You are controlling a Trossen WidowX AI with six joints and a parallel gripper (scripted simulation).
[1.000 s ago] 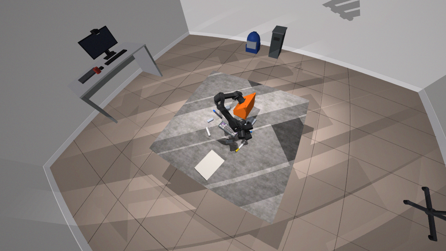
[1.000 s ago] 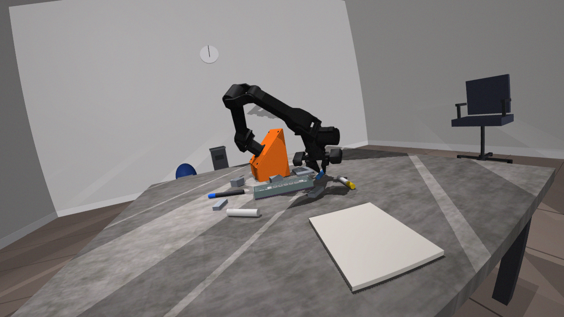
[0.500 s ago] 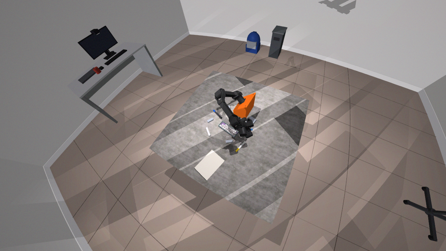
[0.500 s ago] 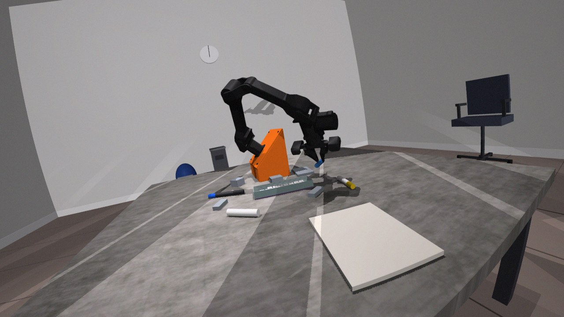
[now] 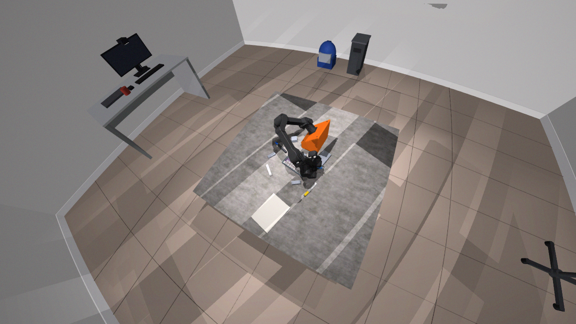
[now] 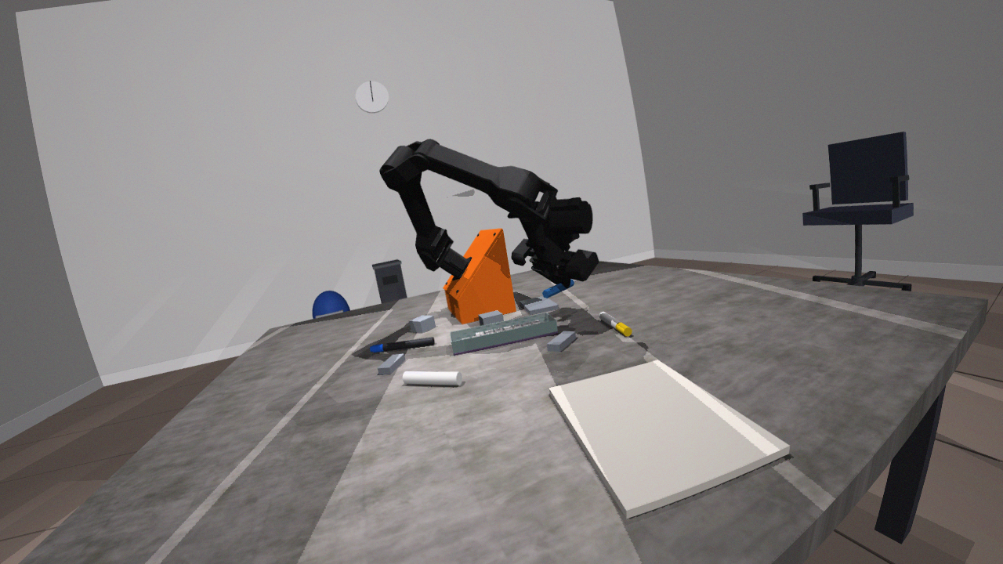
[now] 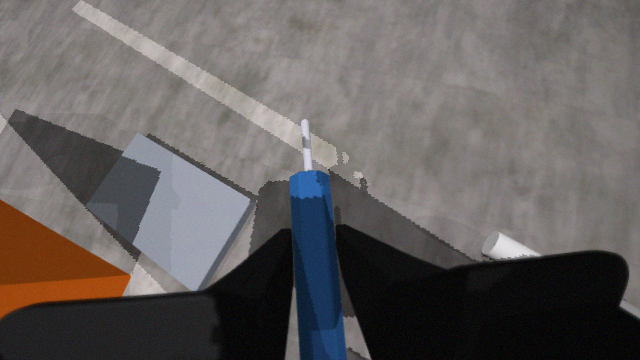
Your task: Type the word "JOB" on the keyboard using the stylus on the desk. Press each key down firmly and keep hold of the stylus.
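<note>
My gripper tip is now 10 mm to the right of the blue stylus. Round my gripper tip: white cylinder 120 mm ahead, 350 mm to the right, 60 mm below; then yellow-capped marker 160 mm ahead, 10 mm to the right, 60 mm below; then flat grey slab 130 mm behind, 60 mm below.
</note>
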